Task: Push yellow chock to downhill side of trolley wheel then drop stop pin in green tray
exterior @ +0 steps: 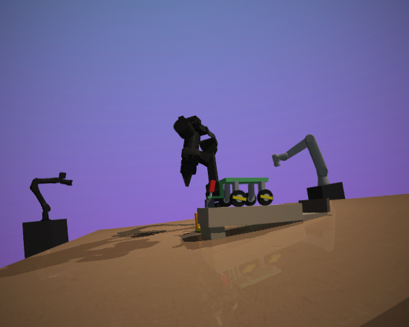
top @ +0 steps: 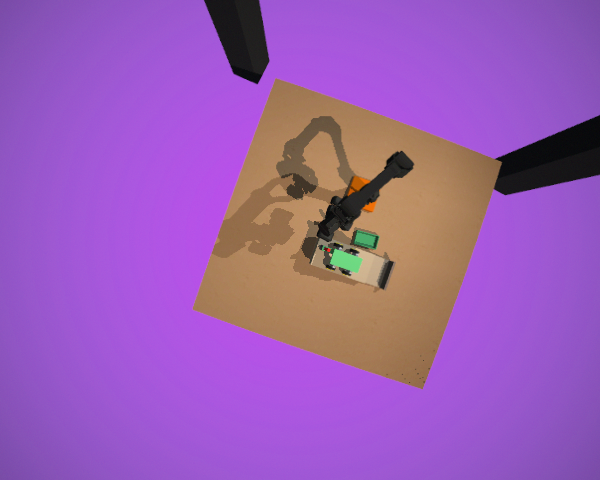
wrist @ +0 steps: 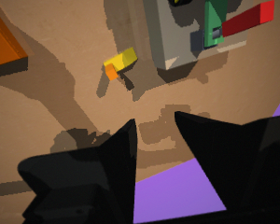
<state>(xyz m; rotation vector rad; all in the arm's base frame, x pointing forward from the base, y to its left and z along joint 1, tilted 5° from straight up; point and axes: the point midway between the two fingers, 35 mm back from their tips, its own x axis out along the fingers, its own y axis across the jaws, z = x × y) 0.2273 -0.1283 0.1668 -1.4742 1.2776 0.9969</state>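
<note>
Now: gripper tip 10 mm past the yellow chock, 30 mm to the right of it and 150 mm above it. Round my gripper tip: red-headed stop pin 100 mm ahead, 60 mm to the left, 40 mm below; then trolley 110 mm ahead, 160 mm to the left, 60 mm below; then dark end block 90 mm ahead, 420 mm to the left, 140 mm below.
</note>
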